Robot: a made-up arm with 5 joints.
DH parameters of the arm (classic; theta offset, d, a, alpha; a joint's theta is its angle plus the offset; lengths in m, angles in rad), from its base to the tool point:
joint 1: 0 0.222 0 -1.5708
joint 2: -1.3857 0 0.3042 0
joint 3: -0.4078 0 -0.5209 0
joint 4: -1.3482 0 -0.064 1.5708
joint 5: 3.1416 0.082 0 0
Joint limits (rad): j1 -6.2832..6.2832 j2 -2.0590..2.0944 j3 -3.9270..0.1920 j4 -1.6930..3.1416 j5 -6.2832..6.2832
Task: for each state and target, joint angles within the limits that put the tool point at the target. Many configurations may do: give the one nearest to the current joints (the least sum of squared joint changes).
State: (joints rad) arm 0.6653 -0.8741 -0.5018 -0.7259 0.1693
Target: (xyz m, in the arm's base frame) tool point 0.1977 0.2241 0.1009
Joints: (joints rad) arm 0.8479 -0.5527 0.1486 -0.6672 0.1693
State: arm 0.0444 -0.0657 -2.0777 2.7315 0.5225
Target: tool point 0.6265 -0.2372 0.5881
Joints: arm -0.3619 0.4638 -2.2615 2.2971 0.5225
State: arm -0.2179 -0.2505 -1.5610 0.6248 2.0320
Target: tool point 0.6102 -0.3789 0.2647
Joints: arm -0.5557 0.2878 -1.2963 0.6525 2.0320
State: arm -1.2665 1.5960 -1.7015 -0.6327 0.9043
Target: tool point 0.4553 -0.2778 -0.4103
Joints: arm -0.5478 1.7298 -1.7940 -0.5504 0.9043
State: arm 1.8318 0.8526 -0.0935 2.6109 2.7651
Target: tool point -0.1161 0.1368 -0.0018
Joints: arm 2.2745 0.5071 -0.4224 2.7399 2.7651
